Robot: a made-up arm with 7 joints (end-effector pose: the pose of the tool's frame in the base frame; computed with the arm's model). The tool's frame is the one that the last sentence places.
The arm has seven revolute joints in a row. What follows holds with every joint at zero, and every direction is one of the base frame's. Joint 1 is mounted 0.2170 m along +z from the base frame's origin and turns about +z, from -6.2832 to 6.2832 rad. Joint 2 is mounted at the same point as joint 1 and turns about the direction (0, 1, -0.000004), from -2.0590 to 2.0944 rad. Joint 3 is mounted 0.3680 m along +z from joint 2 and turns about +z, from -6.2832 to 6.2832 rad. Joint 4 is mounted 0.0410 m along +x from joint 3 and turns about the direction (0, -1, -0.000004), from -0.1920 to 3.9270 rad. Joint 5 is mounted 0.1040 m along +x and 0.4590 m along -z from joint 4 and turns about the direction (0, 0.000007, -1), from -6.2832 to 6.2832 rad. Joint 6 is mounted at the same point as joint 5 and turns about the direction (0, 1, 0.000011), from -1.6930 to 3.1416 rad. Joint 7 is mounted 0.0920 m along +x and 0.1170 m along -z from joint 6 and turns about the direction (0, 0.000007, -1), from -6.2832 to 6.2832 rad. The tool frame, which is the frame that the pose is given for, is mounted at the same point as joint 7; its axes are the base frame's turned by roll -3.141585, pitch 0.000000 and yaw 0.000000 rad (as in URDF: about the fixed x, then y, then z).
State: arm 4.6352 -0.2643 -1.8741 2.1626 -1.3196 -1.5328 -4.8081
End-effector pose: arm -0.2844 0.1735 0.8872 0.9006 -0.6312 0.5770
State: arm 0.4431 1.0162 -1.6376 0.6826 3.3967 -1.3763 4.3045
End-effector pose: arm 0.1610 -0.2232 0.2297 0.3492 -2.3170 -0.6161
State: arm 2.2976 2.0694 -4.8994 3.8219 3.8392 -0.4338 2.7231
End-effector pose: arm -0.2940 0.7386 -0.0328 -1.6637 -0.4661 0.2703
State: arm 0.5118 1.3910 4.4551 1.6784 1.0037 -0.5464 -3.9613
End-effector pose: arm 0.7129 -0.1531 0.5690 -0.3192 0.9164 -1.9496
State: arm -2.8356 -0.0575 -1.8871 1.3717 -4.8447 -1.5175 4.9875
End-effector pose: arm 0.1473 0.4365 0.6139 -2.0906 -0.0163 -2.2223
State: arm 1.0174 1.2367 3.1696 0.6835 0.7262 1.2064 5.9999
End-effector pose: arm -0.0515 -0.2038 0.6197 1.5197 -1.9711 1.2399
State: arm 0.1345 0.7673 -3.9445 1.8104 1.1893 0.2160 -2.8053
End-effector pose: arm 0.1136 0.4834 0.9256 0.1731 -0.9304 -1.7028
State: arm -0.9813 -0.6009 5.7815 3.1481 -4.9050 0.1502 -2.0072
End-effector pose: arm -0.3690 0.5080 0.9456 -0.5383 0.0791 0.9694
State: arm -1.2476 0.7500 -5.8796 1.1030 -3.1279 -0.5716 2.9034
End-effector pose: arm 0.3044 -0.3128 -0.0040 -2.6450 0.9573 -0.0097
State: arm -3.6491 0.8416 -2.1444 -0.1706 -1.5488 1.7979 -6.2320
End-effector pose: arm 0.1747 -0.1309 0.2132 0.6005 0.3963 -0.8634
